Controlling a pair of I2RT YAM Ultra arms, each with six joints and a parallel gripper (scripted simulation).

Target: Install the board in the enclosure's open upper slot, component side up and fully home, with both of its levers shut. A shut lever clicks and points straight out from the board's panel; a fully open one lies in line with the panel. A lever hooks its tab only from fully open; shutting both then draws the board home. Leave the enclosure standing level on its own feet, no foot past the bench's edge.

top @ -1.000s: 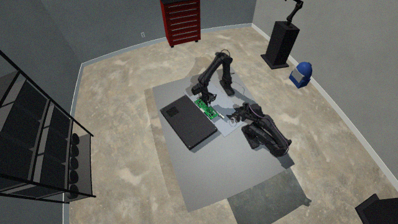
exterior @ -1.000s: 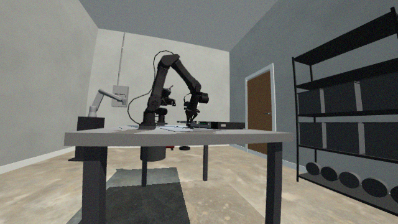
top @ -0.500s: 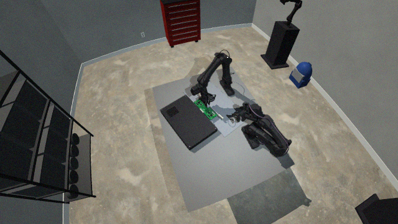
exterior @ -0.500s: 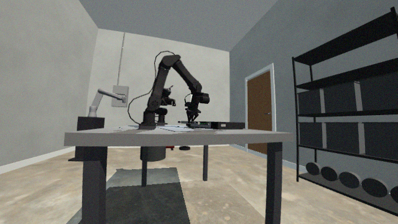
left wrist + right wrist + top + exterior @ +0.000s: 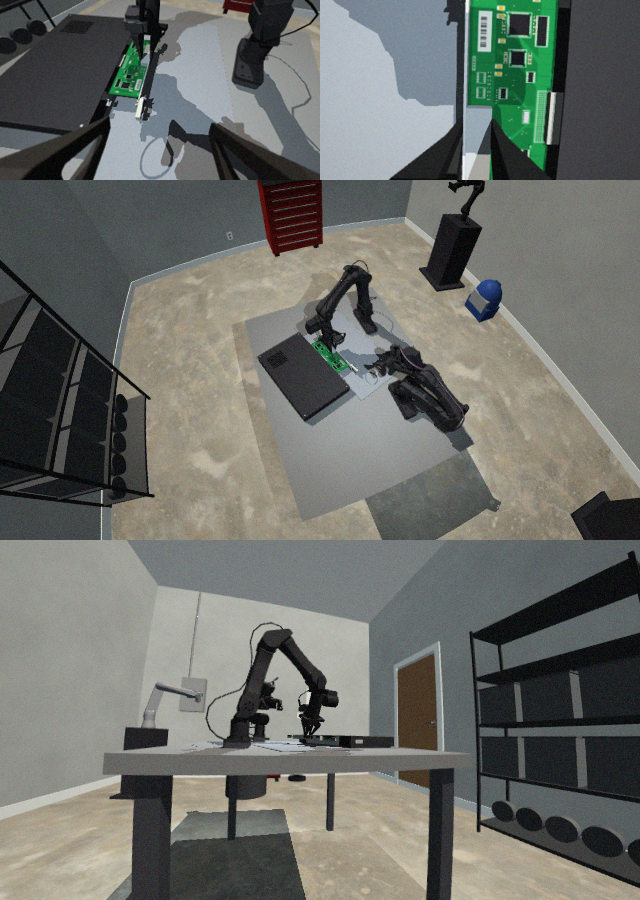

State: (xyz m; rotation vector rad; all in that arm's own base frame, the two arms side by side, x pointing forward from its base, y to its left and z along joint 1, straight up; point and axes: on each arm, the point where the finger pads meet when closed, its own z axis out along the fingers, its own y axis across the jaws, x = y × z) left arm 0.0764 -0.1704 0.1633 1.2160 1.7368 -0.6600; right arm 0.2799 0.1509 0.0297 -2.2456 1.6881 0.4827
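Now: the pale mat 9 cm behind my right hand, 3 cm to the right of it and 6 cm below it. Round my right hand: black enclosure (17 cm ahead, 8 cm to the left, 1 cm below).
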